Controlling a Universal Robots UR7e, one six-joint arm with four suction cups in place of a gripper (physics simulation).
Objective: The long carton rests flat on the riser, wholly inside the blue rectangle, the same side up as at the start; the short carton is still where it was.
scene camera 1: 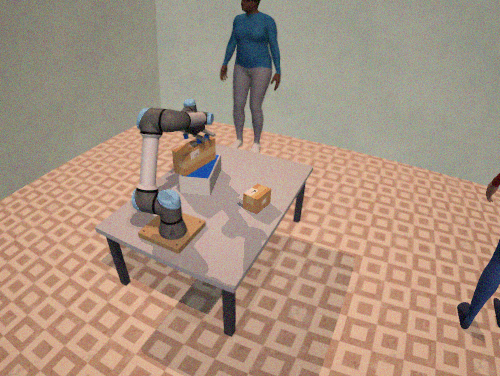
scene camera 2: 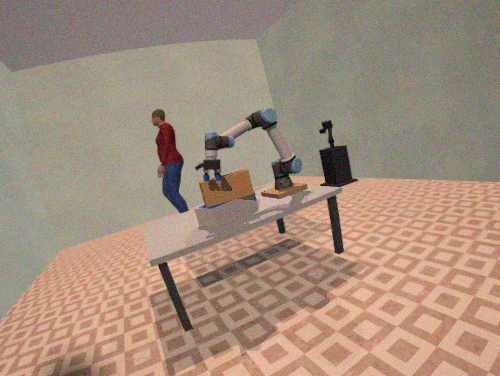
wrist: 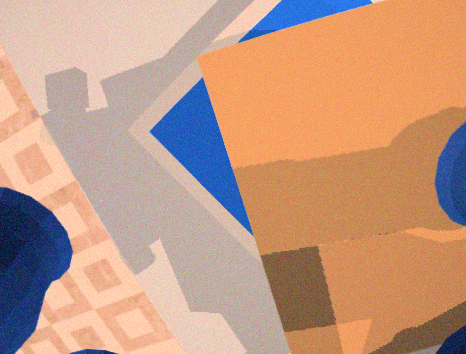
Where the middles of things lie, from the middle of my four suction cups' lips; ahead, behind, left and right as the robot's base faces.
Labels:
My suction cup is 90 mm above the long carton (scene camera 2: 235, 185), 80 mm past it and 50 mm to the left of it. From my suction cup the other things lie so: riser (scene camera 2: 216, 216) (230 mm below, 80 mm to the right, 60 mm behind).

